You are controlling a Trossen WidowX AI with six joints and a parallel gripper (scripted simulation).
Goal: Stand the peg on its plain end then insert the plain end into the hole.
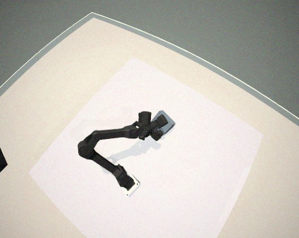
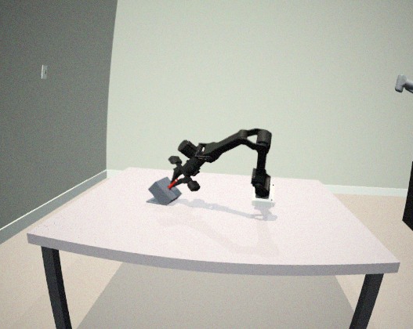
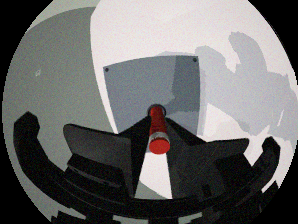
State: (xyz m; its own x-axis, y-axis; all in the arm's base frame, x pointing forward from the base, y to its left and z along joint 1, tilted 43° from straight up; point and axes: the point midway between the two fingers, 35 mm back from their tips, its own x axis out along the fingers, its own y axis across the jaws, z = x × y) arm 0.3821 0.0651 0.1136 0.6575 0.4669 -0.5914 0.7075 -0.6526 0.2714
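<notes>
Right now the red peg is 10 mm behind my gripper tip and 10 mm above it. Round my gripper tip: grey sloped panel (30 mm below, 30 mm ahead).
</notes>
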